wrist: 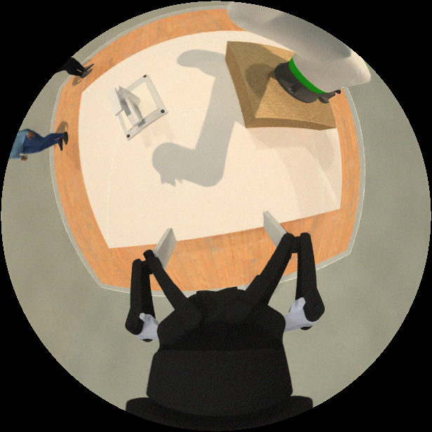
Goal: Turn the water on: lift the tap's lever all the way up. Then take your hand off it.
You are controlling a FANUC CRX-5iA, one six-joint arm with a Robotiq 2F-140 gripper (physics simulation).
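The tap [131, 106] is a small grey-white fixture on a square plate with dark bolts at its corners, in the upper left of the wrist view. It is seen from above and far off, and I cannot tell which part is the lever or how high it stands. My gripper [217, 227] is wide open, with nothing between its two grey finger pads. It is well apart from the tap, which lies beyond the left finger, up and to the left in the view.
A brown block [239, 90] at the upper right carries the robot's base [320, 70]. The arm's shadow falls on the pale surface [125, 200] between block and tap. Orange wooden flooring [215, 255] surrounds it. A person in blue [37, 144] and a dark-clad figure [74, 66] are at the left.
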